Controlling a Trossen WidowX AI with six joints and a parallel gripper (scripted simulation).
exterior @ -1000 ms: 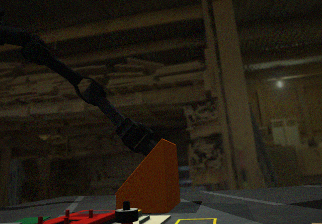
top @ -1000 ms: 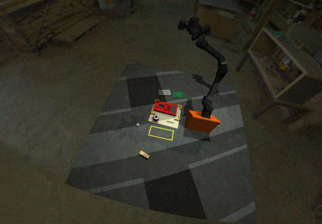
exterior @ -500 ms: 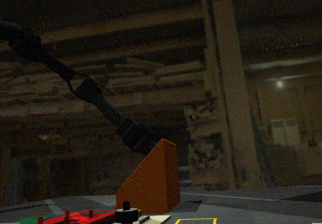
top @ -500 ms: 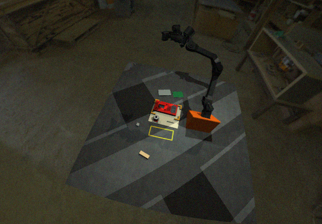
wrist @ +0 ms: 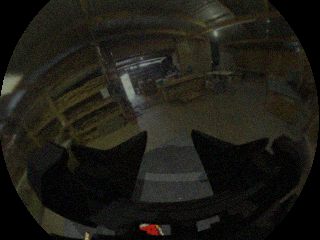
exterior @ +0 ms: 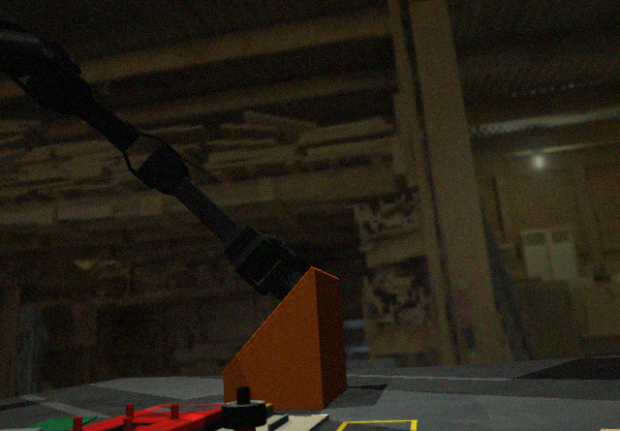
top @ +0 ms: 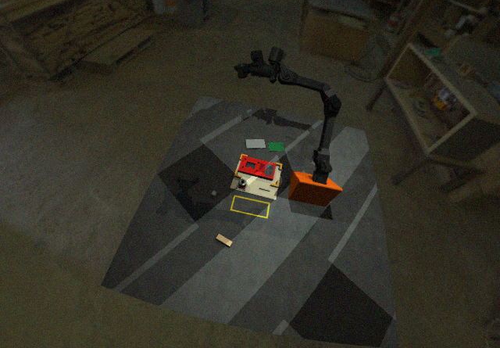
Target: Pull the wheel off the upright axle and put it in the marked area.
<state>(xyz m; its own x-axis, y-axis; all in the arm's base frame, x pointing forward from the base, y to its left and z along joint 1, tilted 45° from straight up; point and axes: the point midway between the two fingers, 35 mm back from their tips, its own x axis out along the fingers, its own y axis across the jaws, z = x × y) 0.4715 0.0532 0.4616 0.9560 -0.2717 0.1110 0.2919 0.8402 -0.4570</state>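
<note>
The wheel is 190 mm behind my gripper tip, 380 mm to the left of it and 410 mm below it. Round my gripper tip: upright axle (190 mm behind, 380 mm to the left, 410 mm below); green tile (290 mm behind, 30 mm to the left, 440 mm below); grey tile (170 mm behind, 70 mm to the left, 440 mm below).
</note>
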